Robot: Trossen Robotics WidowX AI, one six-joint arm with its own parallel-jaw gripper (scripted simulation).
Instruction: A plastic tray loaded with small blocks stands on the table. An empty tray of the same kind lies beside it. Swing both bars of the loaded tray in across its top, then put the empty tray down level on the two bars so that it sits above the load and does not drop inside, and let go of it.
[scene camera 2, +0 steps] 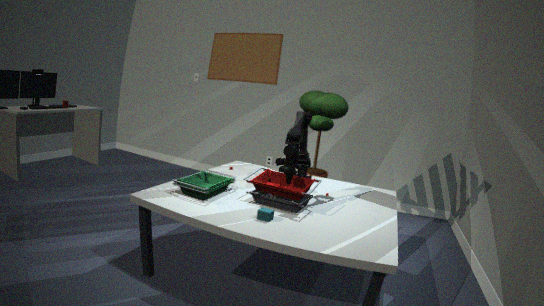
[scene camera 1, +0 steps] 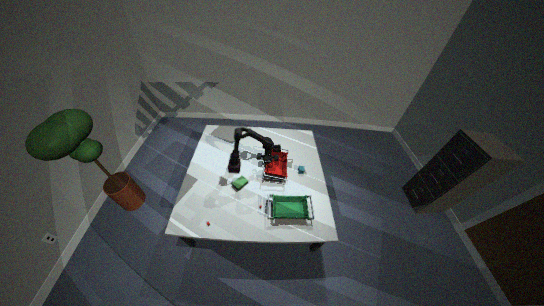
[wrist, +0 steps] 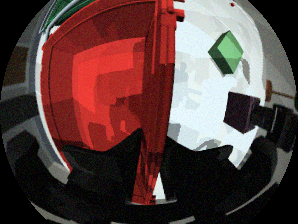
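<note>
A red tray and a green block appear in the pictures, together with the gripper.
</note>
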